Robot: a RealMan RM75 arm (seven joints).
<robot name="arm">
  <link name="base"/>
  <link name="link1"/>
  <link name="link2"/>
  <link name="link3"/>
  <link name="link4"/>
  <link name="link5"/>
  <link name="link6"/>
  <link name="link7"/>
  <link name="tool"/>
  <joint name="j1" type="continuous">
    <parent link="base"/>
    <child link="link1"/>
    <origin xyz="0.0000 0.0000 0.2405" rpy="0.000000 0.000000 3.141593"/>
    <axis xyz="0 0 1"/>
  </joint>
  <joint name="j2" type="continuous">
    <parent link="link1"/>
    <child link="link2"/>
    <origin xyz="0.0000 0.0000 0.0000" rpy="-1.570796 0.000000 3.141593"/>
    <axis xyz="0 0 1"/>
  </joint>
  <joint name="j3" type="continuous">
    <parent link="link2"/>
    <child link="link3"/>
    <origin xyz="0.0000 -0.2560 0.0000" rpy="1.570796 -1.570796 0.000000"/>
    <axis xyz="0 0 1"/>
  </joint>
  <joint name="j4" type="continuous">
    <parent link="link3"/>
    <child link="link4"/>
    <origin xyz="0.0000 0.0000 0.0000" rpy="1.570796 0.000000 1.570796"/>
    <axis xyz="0 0 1"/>
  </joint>
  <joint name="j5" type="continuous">
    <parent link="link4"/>
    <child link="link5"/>
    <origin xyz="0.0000 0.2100 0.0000" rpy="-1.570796 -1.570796 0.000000"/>
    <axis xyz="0 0 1"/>
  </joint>
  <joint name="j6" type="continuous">
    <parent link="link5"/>
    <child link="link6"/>
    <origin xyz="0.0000 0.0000 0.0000" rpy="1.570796 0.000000 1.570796"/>
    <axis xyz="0 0 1"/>
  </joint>
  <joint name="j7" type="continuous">
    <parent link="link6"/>
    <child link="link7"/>
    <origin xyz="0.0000 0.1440 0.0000" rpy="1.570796 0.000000 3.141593"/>
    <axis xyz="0 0 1"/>
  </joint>
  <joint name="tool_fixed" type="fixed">
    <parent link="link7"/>
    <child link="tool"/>
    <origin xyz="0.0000 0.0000 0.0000"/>
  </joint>
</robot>
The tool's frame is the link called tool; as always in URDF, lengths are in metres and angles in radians. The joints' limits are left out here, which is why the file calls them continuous.
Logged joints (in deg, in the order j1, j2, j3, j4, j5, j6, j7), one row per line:
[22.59, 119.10, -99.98, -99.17, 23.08, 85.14, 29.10]
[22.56, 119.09, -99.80, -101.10, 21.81, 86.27, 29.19]
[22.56, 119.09, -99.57, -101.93, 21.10, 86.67, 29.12]
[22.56, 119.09, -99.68, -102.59, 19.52, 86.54, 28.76]
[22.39, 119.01, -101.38, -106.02, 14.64, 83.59, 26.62]
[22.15, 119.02, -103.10, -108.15, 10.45, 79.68, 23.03]
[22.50, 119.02, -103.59, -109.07, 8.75, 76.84, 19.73]
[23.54, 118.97, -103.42, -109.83, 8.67, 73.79, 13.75]
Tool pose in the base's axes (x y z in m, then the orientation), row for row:
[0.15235, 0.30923, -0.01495, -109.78, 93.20, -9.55]
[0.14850, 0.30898, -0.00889, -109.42, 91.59, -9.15]
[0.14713, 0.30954, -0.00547, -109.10, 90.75, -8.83]
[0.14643, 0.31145, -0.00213, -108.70, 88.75, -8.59]
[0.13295, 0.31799, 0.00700, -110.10, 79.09, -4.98]
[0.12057, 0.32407, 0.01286, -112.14, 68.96, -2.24]
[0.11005, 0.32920, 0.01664, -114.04, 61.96, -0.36]
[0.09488, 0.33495, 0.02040, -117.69, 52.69, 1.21]
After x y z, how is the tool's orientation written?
As a rotation vector, in degrees.
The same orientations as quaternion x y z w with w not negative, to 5 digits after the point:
[-0.72409, 0.61473, -0.06299, 0.30634]
[-0.72567, 0.60742, -0.06068, 0.31741]
[-0.72591, 0.60382, -0.05875, 0.32405]
[-0.72789, 0.59430, -0.05752, 0.33716]
[-0.75160, 0.53991, -0.03400, 0.37740]
[-0.77705, 0.47785, -0.01552, 0.40940]
[-0.79566, 0.43230, -0.00251, 0.42431]
[-0.82359, 0.36872, 0.00847, 0.43089]

